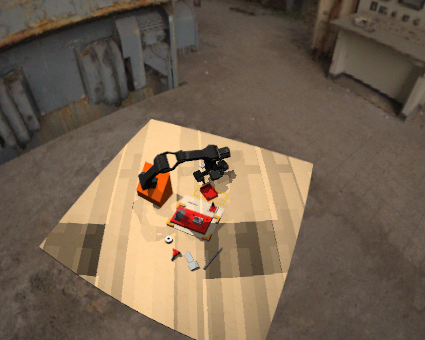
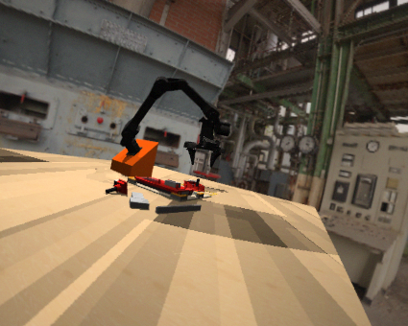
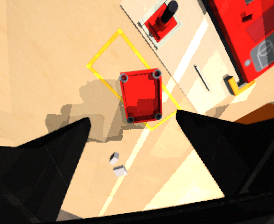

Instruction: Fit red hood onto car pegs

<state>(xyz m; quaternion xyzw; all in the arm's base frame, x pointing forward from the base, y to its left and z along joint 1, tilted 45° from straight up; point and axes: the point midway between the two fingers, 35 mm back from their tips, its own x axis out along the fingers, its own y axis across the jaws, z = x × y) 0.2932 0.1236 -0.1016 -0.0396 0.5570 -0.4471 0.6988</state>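
The red hood lies 20 mm behind my gripper tip, 10 mm to the right of it and 100 mm below it. The rest, counted from my gripper tip: thin grey rod: 190 mm ahead, 370 mm to the right, 100 mm below.
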